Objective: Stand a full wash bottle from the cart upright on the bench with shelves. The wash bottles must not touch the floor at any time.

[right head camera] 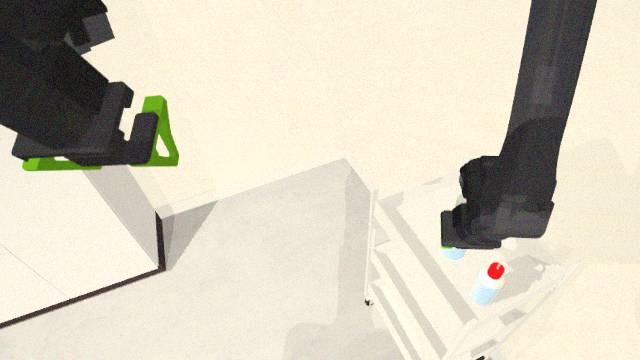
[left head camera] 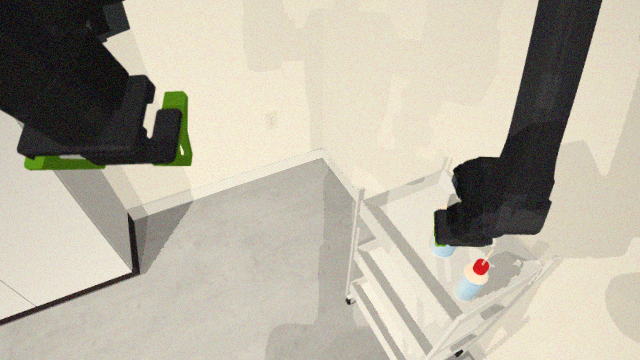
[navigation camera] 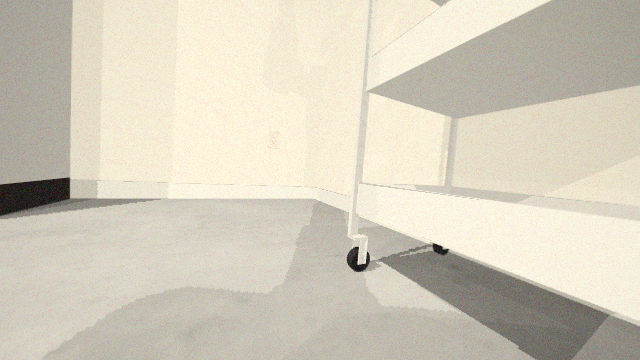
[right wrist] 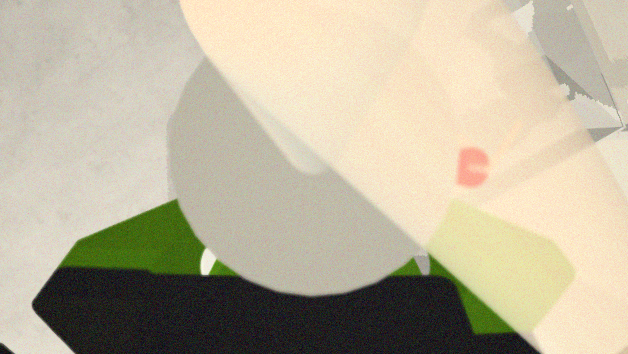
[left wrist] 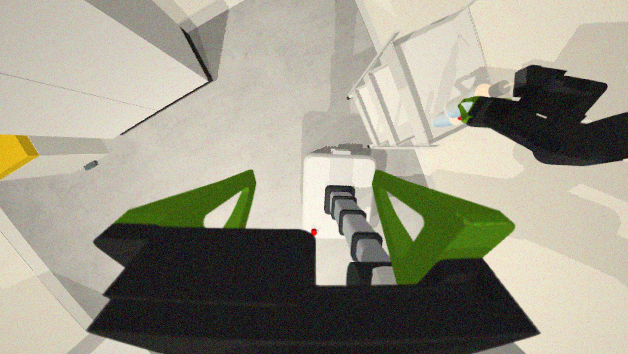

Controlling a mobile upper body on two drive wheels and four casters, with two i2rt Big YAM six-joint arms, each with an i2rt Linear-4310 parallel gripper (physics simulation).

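Places are measured from the left arm's base along level axes (x left, y back, z up), in metres.
Where they show: left gripper, fingertip midpoint: [right head camera: 138, 162] [left head camera: 146, 161] [left wrist: 314, 176]; right gripper, fingertip midpoint: [right head camera: 455, 234] [left head camera: 445, 232] [left wrist: 466, 102].
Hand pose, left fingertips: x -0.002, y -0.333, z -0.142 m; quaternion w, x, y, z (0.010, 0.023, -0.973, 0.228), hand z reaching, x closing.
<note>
Each offset is from my left fingertips to the top centre of the thing.
My right gripper [left head camera: 440, 234] [right head camera: 446, 239] [left wrist: 466, 102] is shut on a wash bottle @[dz -0.215, dx -0.447, dy -0.171 m] [left head camera: 442, 248] [right head camera: 453, 253] [left wrist: 453, 108] [right wrist: 310, 225] with a blue lower part, and holds it above the cart's top tray. Black gripper parts hide much of this bottle in the head views. A second wash bottle @[dz -0.431, dx -0.570, dy -0.178 m] [left head camera: 468, 286] [right head camera: 485, 291] [left wrist: 442, 121], blue below with a red cap, stands upright near the corner of the white cart [left head camera: 415, 260] [right head camera: 427, 262] [left wrist: 412, 95] [navigation camera: 475, 230]. My left gripper [left head camera: 107, 130] [right head camera: 92, 132] [left wrist: 314, 176] is open and empty, high at the left. I cannot identify the bench with shelves.
A large white cabinet-like block [left head camera: 45, 225] [right head camera: 65, 235] [left wrist: 90, 65] with a dark base stands at the left. Walls meet behind the cart. In the left wrist view, a yellow object [left wrist: 15, 154] is at the left edge and my white base [left wrist: 315, 195] is beyond the fingers.
</note>
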